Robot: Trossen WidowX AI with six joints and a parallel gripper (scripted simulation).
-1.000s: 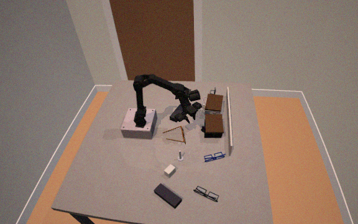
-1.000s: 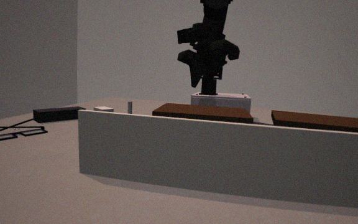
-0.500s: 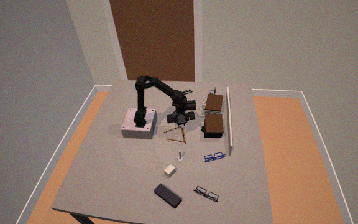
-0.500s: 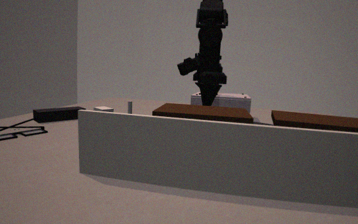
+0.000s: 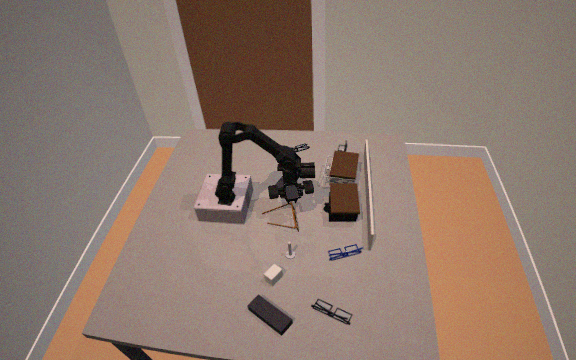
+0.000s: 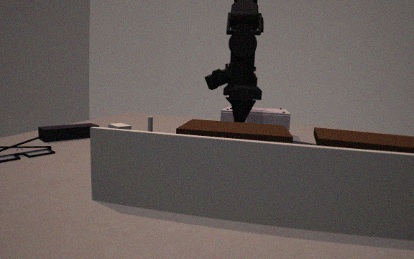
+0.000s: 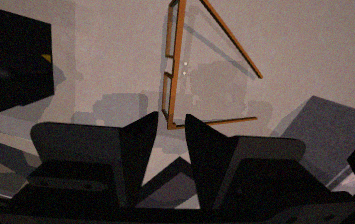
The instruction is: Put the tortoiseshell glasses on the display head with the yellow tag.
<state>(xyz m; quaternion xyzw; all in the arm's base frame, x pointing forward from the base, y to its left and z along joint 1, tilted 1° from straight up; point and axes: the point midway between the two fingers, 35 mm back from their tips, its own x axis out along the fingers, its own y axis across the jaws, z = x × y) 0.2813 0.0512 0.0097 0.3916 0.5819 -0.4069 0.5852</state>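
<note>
My gripper tip is 50 mm above the glasses, 40 mm to the left of it and 30 mm past it. Round my gripper tip: brown display head: 200 mm ahead, 40 mm to the left, 20 mm below; then brown-topped block: 260 mm to the left, 170 mm ahead, 20 mm below; then white peg: 220 mm to the right, 50 mm below, 40 mm ahead.
</note>
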